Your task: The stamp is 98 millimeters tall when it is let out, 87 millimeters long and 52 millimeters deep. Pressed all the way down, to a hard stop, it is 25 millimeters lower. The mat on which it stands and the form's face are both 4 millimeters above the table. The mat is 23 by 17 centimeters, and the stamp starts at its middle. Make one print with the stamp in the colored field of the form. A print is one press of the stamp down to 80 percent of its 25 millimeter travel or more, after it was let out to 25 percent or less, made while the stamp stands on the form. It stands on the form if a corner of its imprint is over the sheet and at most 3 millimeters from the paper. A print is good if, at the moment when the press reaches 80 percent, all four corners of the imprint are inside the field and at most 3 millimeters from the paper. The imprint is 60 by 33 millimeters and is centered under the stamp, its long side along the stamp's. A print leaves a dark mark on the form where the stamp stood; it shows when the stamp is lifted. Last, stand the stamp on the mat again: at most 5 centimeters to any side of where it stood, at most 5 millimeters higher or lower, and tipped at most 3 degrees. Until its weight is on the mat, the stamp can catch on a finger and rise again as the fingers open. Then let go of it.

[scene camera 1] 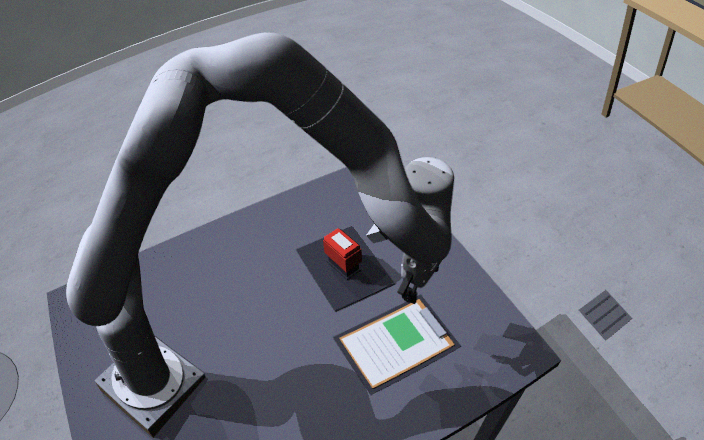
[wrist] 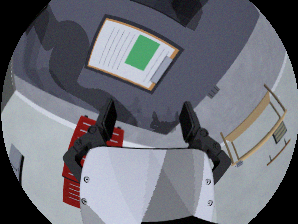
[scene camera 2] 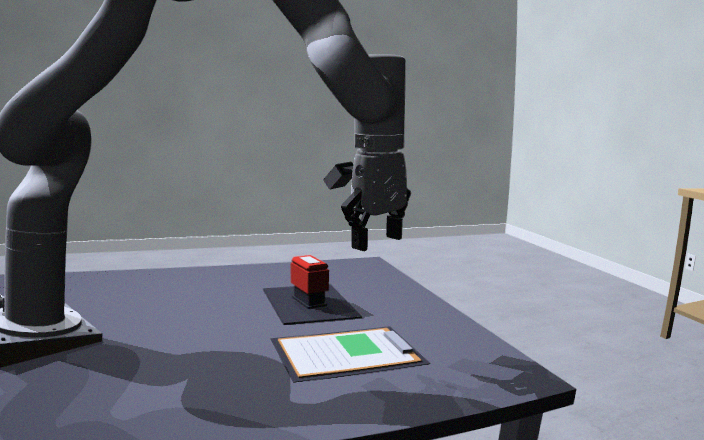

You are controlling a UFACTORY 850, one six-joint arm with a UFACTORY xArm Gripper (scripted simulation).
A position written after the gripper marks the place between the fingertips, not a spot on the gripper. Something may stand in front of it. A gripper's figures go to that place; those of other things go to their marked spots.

Scene:
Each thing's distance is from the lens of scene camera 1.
gripper (scene camera 1: 420, 284): 112 cm
form (scene camera 1: 395, 344): 126 cm

